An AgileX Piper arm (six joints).
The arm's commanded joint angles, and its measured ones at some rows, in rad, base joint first. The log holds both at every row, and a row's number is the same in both.
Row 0, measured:
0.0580 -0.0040 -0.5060 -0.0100 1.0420 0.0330
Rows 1 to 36, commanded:
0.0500 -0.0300 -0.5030 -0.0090 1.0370 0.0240
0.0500 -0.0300 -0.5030 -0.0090 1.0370 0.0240
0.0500 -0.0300 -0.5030 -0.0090 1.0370 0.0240
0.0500 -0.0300 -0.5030 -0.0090 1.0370 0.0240
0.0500 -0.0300 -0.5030 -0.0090 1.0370 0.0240
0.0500 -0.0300 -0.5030 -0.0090 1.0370 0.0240
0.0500 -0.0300 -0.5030 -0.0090 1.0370 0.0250
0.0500 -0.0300 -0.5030 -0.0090 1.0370 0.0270
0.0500 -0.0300 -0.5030 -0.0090 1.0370 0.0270
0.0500 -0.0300 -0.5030 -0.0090 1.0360 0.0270
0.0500 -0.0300 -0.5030 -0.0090 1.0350 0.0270
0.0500 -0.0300 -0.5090 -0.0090 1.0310 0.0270
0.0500 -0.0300 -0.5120 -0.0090 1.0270 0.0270
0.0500 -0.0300 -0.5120 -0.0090 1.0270 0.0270
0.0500 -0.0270 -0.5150 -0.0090 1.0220 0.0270
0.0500 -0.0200 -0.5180 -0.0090 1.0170 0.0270
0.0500 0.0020 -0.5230 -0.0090 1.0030 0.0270
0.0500 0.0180 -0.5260 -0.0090 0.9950 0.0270
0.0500 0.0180 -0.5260 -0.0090 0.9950 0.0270
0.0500 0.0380 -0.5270 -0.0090 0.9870 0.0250
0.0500 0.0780 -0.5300 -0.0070 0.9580 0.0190
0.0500 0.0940 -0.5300 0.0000 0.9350 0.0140
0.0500 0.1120 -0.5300 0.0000 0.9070 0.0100
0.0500 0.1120 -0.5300 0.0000 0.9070 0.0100
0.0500 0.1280 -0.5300 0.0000 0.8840 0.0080
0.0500 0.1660 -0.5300 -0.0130 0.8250 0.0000
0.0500 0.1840 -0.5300 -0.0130 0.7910 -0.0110
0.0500 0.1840 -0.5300 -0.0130 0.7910 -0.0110
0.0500 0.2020 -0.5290 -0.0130 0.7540 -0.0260
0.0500 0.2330 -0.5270 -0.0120 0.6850 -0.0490
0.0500 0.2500 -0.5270 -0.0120 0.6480 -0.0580
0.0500 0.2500 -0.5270 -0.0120 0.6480 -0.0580
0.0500 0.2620 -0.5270 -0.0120 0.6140 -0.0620
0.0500 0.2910 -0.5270 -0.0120 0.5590 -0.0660
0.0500 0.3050 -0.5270 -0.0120 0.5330 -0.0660
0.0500 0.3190 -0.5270 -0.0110 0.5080 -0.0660
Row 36, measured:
0.0580 0.2870 -0.5210 -0.0070 0.5930 -0.0510
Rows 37 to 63, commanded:
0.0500 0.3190 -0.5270 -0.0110 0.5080 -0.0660
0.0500 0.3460 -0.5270 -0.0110 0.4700 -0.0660
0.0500 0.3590 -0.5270 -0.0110 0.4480 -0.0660
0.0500 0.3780 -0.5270 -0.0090 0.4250 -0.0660
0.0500 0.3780 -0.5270 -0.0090 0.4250 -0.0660
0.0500 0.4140 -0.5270 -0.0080 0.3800 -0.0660
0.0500 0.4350 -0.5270 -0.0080 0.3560 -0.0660
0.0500 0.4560 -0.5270 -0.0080 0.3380 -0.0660
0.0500 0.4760 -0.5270 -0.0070 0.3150 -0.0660
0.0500 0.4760 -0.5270 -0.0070 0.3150 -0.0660
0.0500 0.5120 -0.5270 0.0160 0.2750 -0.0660
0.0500 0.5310 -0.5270 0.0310 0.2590 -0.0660
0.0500 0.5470 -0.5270 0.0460 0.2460 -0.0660
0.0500 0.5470 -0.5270 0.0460 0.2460 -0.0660
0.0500 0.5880 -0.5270 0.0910 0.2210 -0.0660
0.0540 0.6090 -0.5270 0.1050 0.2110 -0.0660
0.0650 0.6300 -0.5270 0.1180 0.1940 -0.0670
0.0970 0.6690 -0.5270 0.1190 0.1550 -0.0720
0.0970 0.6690 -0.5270 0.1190 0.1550 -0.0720
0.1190 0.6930 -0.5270 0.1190 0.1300 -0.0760
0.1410 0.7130 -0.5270 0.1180 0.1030 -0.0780
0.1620 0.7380 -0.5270 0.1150 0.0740 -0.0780
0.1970 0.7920 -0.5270 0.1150 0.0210 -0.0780
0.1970 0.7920 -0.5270 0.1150 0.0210 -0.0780
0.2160 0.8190 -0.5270 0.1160 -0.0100 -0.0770
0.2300 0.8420 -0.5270 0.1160 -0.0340 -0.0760
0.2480 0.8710 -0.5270 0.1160 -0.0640 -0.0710
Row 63, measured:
0.2100 0.8120 -0.5210 0.1120 0.0260 -0.0620
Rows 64 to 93, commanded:
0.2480 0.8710 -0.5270 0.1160 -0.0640 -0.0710
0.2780 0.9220 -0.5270 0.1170 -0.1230 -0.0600
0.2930 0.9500 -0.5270 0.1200 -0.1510 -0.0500
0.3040 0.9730 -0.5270 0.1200 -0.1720 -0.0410
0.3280 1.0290 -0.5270 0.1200 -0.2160 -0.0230
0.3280 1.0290 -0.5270 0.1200 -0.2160 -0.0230
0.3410 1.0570 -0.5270 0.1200 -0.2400 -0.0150
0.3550 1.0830 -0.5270 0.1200 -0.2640 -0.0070
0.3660 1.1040 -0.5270 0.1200 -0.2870 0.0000
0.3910 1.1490 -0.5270 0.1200 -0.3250 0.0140
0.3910 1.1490 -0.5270 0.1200 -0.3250 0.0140
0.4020 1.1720 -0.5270 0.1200 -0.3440 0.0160
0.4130 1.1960 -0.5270 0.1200 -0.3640 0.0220
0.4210 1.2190 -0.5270 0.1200 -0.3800 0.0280
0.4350 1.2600 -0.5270 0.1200 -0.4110 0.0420
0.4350 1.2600 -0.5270 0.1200 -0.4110 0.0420
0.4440 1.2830 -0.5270 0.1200 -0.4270 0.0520
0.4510 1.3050 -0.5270 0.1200 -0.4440 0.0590
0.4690 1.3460 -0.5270 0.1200 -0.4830 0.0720
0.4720 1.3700 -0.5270 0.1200 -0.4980 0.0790
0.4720 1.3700 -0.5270 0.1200 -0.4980 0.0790
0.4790 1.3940 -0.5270 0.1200 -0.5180 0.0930
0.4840 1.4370 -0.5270 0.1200 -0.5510 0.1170
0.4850 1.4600 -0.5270 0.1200 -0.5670 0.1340
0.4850 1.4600 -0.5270 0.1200 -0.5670 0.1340
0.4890 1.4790 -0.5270 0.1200 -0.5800 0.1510
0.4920 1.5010 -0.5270 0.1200 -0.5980 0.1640
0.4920 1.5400 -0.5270 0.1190 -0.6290 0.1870
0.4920 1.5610 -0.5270 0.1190 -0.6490 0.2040
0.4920 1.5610 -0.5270 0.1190 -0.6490 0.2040
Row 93, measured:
0.4890 1.5190 -0.5220 0.1240 -0.5850 0.1590
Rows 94 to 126, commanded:
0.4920 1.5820 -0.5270 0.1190 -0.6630 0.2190
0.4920 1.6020 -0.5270 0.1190 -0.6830 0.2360
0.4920 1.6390 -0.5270 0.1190 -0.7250 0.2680
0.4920 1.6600 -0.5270 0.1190 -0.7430 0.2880
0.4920 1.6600 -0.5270 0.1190 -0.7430 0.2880
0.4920 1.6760 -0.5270 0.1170 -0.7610 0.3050
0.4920 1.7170 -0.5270 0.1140 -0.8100 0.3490
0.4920 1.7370 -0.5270 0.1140 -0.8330 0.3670
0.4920 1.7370 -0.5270 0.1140 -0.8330 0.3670
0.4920 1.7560 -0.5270 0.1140 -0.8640 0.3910
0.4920 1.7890 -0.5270 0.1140 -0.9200 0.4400
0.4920 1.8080 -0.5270 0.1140 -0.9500 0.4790
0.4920 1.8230 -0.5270 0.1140 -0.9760 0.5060
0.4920 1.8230 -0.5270 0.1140 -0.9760 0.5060
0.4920 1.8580 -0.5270 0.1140 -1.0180 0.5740
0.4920 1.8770 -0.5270 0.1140 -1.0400 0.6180
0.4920 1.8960 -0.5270 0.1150 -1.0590 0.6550
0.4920 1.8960 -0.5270 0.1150 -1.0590 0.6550
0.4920 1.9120 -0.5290 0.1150 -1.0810 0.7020
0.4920 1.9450 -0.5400 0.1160 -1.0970 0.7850
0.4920 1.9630 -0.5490 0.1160 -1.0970 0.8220
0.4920 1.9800 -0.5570 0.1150 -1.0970 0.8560
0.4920 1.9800 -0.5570 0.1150 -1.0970 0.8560
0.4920 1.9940 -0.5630 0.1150 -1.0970 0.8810
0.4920 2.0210 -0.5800 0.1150 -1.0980 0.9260
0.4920 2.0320 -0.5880 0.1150 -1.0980 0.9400
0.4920 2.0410 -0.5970 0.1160 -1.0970 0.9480
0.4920 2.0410 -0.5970 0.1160 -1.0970 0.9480
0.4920 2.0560 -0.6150 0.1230 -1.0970 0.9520
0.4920 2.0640 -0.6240 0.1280 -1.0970 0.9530
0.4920 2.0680 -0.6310 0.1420 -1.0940 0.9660
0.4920 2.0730 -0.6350 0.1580 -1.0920 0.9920
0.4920 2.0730 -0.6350 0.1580 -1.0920 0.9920
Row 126, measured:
0.4890 2.0700 -0.6210 0.1390 -1.0790 0.9580
